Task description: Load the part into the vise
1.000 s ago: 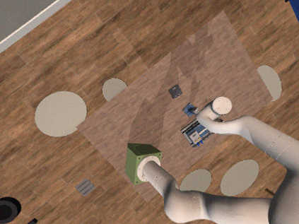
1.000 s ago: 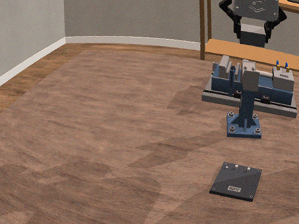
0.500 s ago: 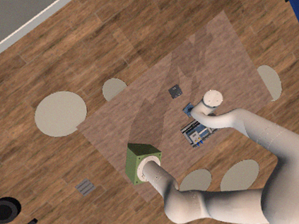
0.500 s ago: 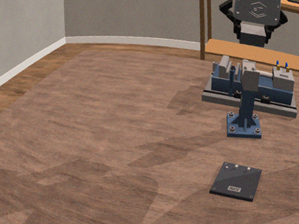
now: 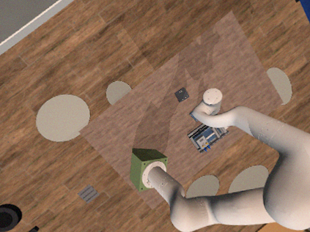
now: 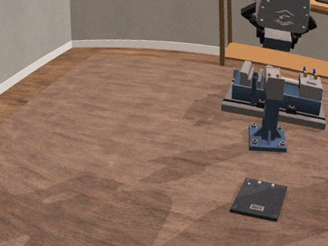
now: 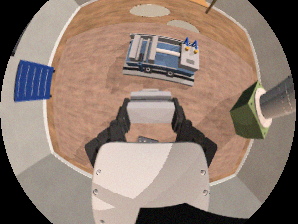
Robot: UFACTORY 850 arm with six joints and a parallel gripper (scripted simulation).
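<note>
Right now the part is 1 cm to the right of my hand. Round my hand: air cylinder: 20 cm to the right, 17 cm below, 9 cm behind.
</note>
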